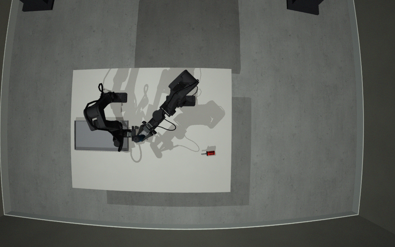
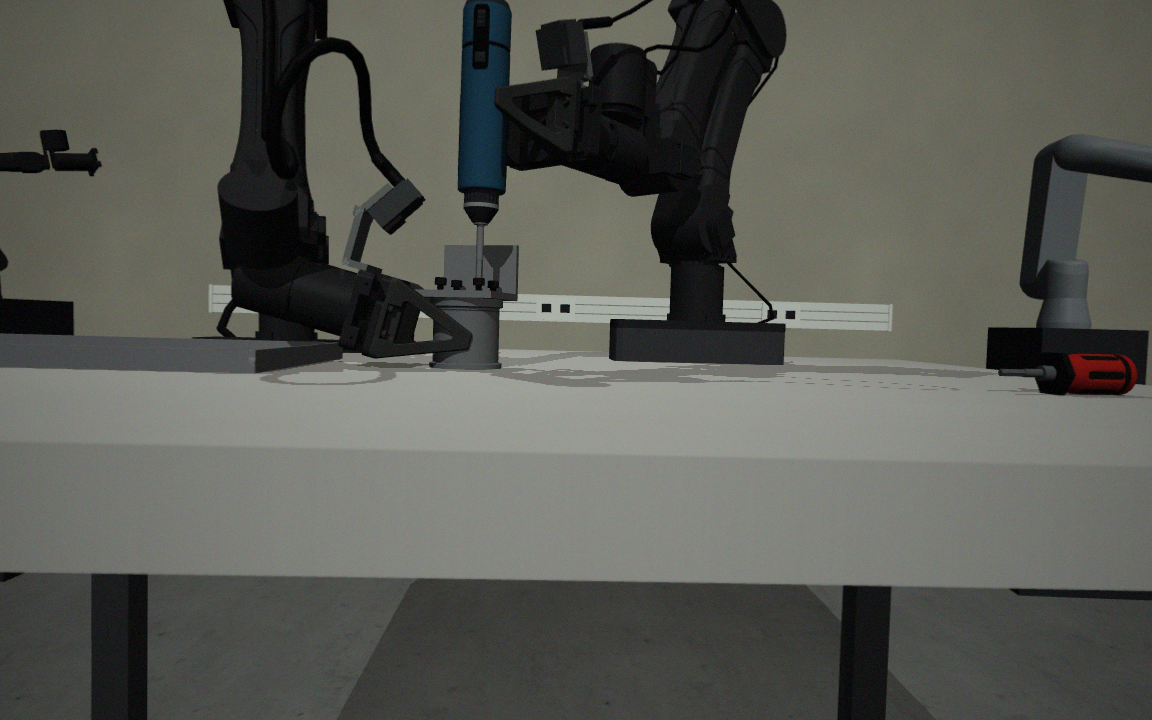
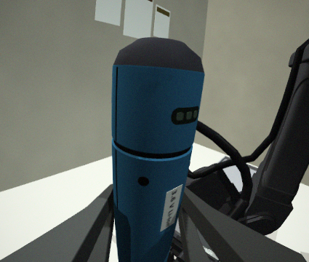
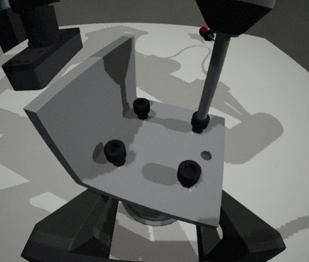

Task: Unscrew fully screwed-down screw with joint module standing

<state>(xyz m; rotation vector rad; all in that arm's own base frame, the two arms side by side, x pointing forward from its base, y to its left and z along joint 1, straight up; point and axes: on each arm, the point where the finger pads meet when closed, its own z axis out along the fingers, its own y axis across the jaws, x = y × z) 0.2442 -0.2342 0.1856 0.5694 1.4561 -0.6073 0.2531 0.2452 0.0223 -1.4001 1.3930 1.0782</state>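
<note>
My right hand is right at the joint module. From my right hand the other things lie so: flat grey plate 34 cm to the right, 4 cm ahead, 2 cm below; grey l-shaped bracket 5 cm above; screwdriver bit 7 cm above, 2 cm ahead, 1 cm to the left.
</note>
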